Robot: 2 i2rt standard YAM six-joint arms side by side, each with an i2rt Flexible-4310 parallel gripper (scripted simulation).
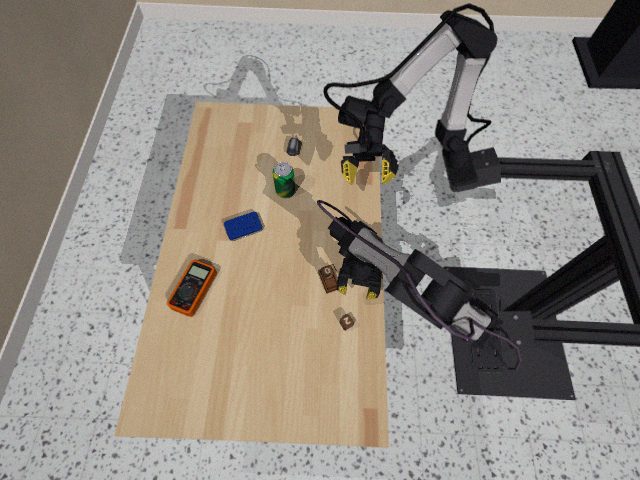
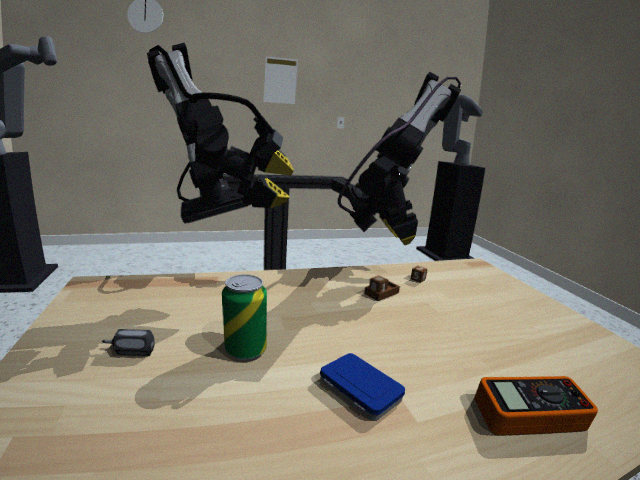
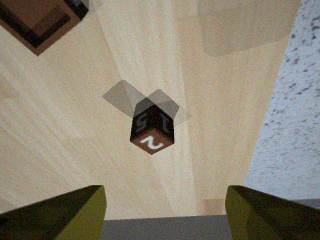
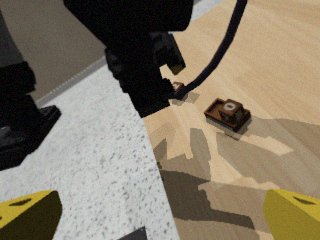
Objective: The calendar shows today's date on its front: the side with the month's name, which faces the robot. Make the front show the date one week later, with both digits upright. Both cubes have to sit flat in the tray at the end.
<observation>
In view: the left gripper (image 2: 402, 240), the right gripper (image 2: 290, 185), a brown cube (image 3: 152, 130), a blue case (image 2: 370, 391) and a dark mouse-like object (image 2: 126, 341).
The blue case is seen too in image 1 (image 1: 248, 224). The left gripper shows as well in image 1 (image 1: 356, 295), in image 3 (image 3: 165, 194) and in image 4 (image 4: 160, 80). The right gripper is seen too in image 1 (image 1: 366, 184) and in image 4 (image 4: 162, 198). Image 3 does not show the blue case: it is out of frame. Image 4 does not show the blue case: it is out of frame.
</observation>
